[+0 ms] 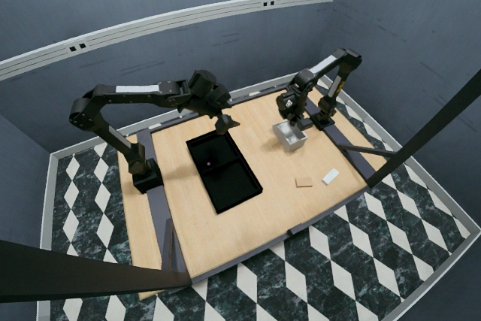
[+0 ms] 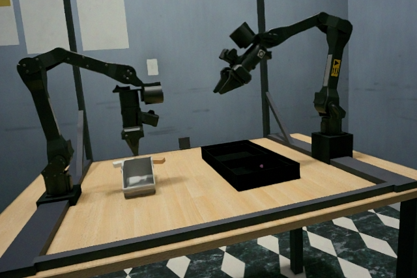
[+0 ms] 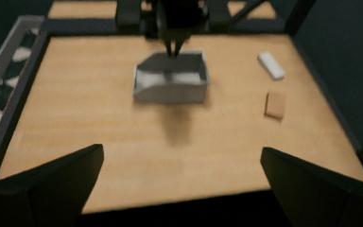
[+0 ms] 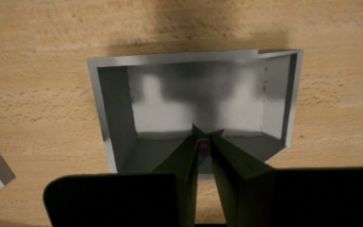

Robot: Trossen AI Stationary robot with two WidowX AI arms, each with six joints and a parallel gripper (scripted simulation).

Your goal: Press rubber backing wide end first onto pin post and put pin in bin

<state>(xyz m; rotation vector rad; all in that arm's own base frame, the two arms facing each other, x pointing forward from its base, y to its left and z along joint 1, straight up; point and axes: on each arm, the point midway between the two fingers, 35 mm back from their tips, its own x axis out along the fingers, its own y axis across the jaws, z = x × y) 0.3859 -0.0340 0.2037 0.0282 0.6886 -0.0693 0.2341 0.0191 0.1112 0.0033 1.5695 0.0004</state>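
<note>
Right now my right hand is 10 cm above the white bin and 1 cm short of it. From my right hand the other things lie so: tan block: 24 cm behind, 13 cm below, 6 cm to the left; black tray: 37 cm to the left, 12 cm below, 3 cm behind; white block: 27 cm behind, 13 cm below, 7 cm to the right.
</note>
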